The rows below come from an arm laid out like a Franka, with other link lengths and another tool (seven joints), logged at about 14 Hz.
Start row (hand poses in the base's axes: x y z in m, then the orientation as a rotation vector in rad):
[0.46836, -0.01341, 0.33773, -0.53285, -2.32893, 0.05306]
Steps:
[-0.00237, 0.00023, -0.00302, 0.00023, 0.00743, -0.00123]
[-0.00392, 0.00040, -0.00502, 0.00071, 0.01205, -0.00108]
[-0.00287, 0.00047, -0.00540, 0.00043, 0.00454, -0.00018]
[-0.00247, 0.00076, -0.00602, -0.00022, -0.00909, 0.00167]
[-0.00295, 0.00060, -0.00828, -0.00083, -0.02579, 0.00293]
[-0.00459, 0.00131, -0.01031, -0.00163, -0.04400, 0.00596]
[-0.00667, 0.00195, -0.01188, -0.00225, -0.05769, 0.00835]
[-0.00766, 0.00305, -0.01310, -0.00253, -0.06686, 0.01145]
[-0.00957, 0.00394, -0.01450, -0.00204, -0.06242, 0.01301]
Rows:
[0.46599, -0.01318, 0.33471, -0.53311, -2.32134, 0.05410]
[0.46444, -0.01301, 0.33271, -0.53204, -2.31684, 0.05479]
[0.46549, -0.01294, 0.33233, -0.53220, -2.32442, 0.05363]
[0.46589, -0.01265, 0.33171, -0.53230, -2.33826, 0.05178]
[0.46541, -0.01281, 0.32945, -0.53347, -2.35492, 0.04881]
[0.46377, -0.01210, 0.32742, -0.53286, -2.37356, 0.04648]
[0.46169, -0.01146, 0.32585, -0.53225, -2.38761, 0.04480]
[0.46070, -0.01036, 0.32463, -0.52999, -2.39742, 0.04422]
[0.45879, -0.00947, 0.32323, -0.52730, -2.39348, 0.04554]

